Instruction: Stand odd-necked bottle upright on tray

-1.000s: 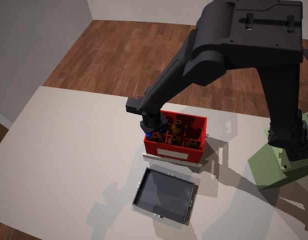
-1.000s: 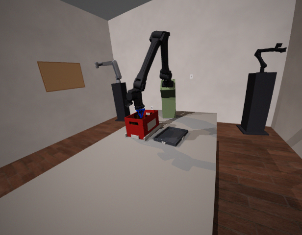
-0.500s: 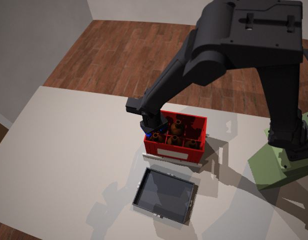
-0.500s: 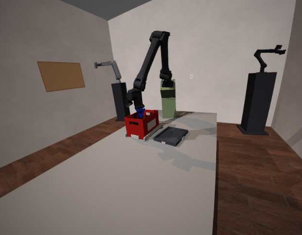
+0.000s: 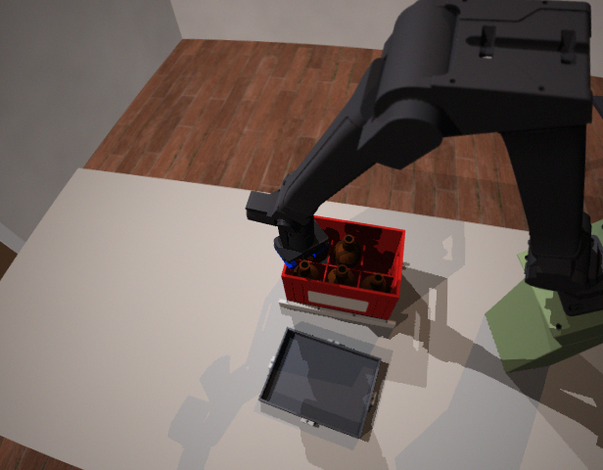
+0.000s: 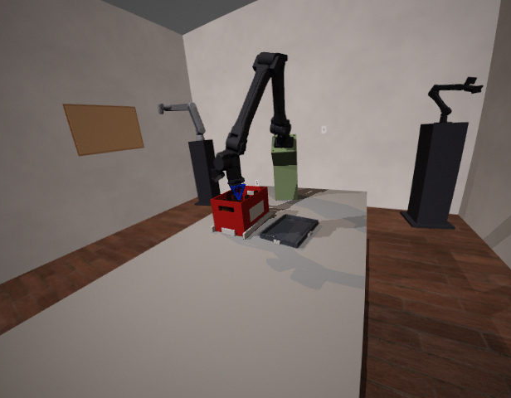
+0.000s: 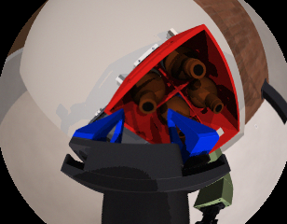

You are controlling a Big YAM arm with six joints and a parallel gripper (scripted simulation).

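The brown bottle is 100 mm below my hand. From my hand the other things lie so: dark grey tray 50 mm behind, 240 mm to the left, 180 mm below; crate 100 mm behind, 30 mm to the right, 110 mm below.
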